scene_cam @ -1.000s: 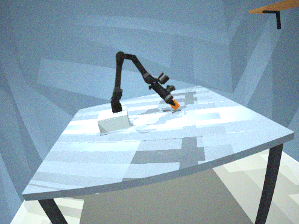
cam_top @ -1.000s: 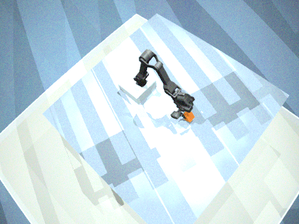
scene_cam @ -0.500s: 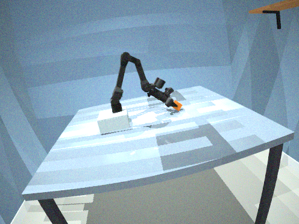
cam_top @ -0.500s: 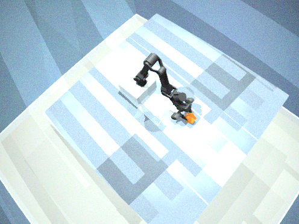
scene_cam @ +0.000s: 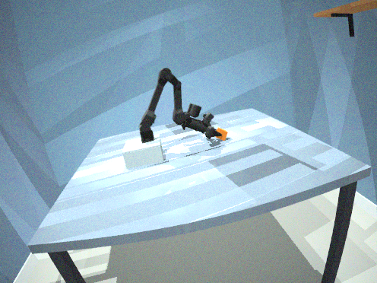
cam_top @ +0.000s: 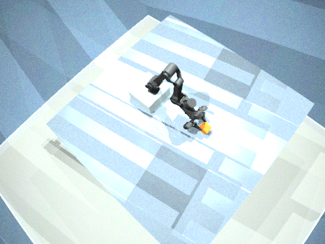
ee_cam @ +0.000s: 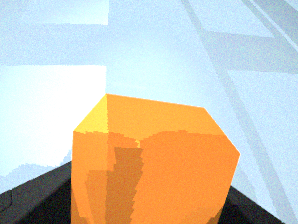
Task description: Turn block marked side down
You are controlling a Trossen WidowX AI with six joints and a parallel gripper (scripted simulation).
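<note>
The block lies 10 mm below my gripper tip.
</note>
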